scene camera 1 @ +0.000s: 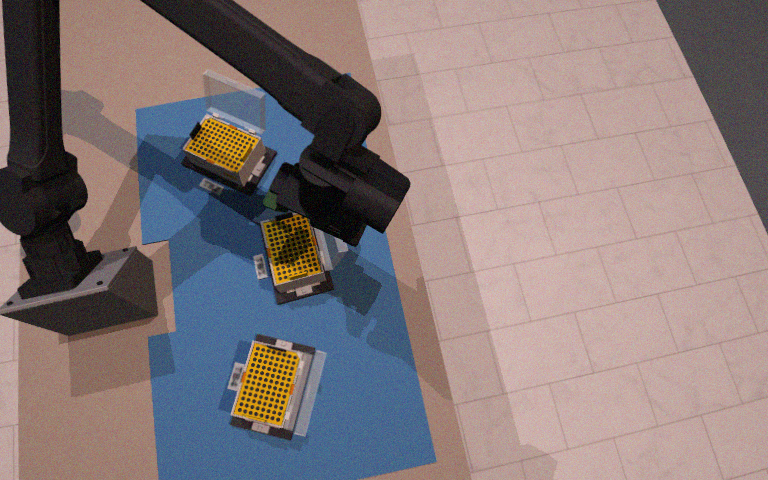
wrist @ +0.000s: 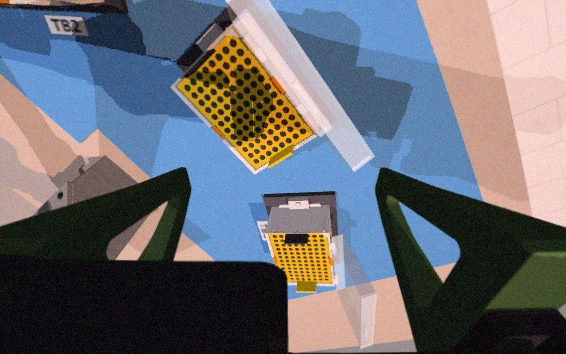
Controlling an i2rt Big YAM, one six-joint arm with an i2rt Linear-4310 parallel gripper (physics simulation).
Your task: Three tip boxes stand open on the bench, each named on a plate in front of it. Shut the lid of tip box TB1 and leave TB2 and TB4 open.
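Seen in the pictures: gripper, between the fingertips: (scene camera 1: 317, 221) (wrist: 283, 178); arm's base, origin of its link: (scene camera 1: 64, 277).
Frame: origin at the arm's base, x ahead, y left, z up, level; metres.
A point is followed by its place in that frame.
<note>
TB1 (scene camera 1: 296, 260) @[z -0.075, x 0.358, y -0.018 m] (wrist: 220, 102) @[z -0.074, x 0.337, y 0.027 m], the middle box with a yellow tip rack, is open. Its clear lid (scene camera 1: 335, 251) @[z -0.037, x 0.427, y -0.027 m] (wrist: 345, 142) @[z 0.012, x 0.437, y -0.025 m] stands up along the side away from its nameplate (scene camera 1: 260, 266) @[z -0.130, x 0.287, y 0.002 m], partly hidden by the arm in the scene view. TB2 (scene camera 1: 222, 144) @[z -0.075, x 0.255, y 0.234 m] is open with its lid (scene camera 1: 235, 99) @[z -0.028, x 0.297, y 0.294 m] raised; its nameplate (scene camera 1: 211, 185) @[z -0.130, x 0.214, y 0.182 m] (wrist: 66, 26) @[z -0.130, x 0.214, y 0.179 m] reads TB2 in the wrist view. TB4 (scene camera 1: 266, 384) @[z -0.075, x 0.280, y -0.214 m] (wrist: 302, 257) @[z -0.075, x 0.285, y -0.209 m] is open, its lid (scene camera 1: 310, 393) @[z 0.012, x 0.356, y -0.247 m] (wrist: 367, 320) @[z 0.012, x 0.360, y -0.237 m] upright. My gripper (wrist: 283, 178) @[z 0.055, x 0.410, y -0.007 m] is open and empty, above the mat near TB1; the arm mostly hides its fingers in the scene view.
The boxes stand on a blue mat (scene camera 1: 203, 305) @[z -0.132, x 0.178, y -0.050 m] (wrist: 220, 175) @[z -0.132, x 0.230, y -0.061 m] on the tan bench (scene camera 1: 107, 430) @[z -0.134, x -0.005, y -0.232 m]. The arm passes over the mat between TB2 and TB1. A grey wedge-shaped base (scene camera 1: 121, 300) @[z -0.005, x 0.087, y -0.053 m] (wrist: 100, 180) @[z -0.096, x 0.092, y 0.032 m] stands at the left of the mat. A tiled floor (scene camera 1: 566, 226) lies to the right.
</note>
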